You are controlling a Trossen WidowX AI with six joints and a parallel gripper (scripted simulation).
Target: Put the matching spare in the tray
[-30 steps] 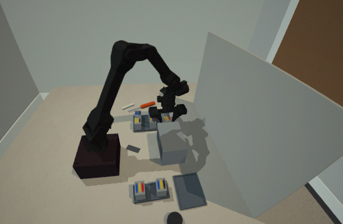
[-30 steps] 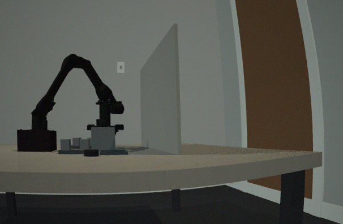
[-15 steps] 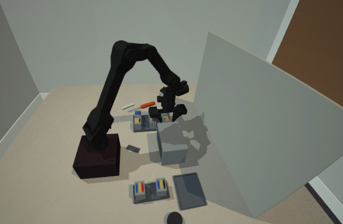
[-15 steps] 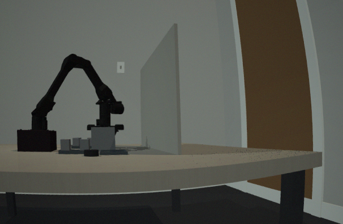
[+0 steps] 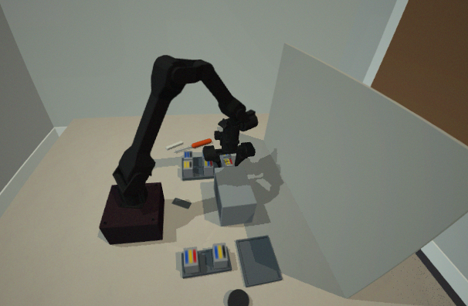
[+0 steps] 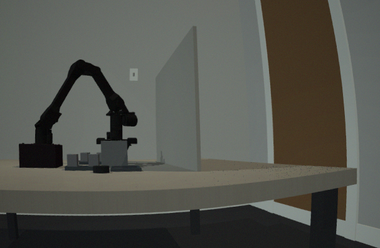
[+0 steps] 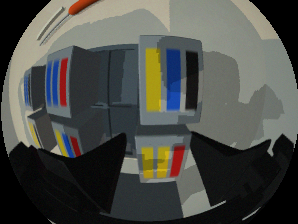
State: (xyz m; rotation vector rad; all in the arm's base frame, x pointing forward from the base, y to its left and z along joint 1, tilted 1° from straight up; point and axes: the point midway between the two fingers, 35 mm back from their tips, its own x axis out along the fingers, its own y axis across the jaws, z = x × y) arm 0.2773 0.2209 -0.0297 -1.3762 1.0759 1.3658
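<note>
The dark tray lies 350 mm to the right of my gripper tip, 80 mm ahead of it and 10 mm below it. From my gripper tip the other things lie so: grey spare (20 mm above); then grey panel (250 mm ahead, 210 mm above, 120 mm to the right); then mounted unit (150 mm to the right, 30 mm above, 10 mm ahead).
</note>
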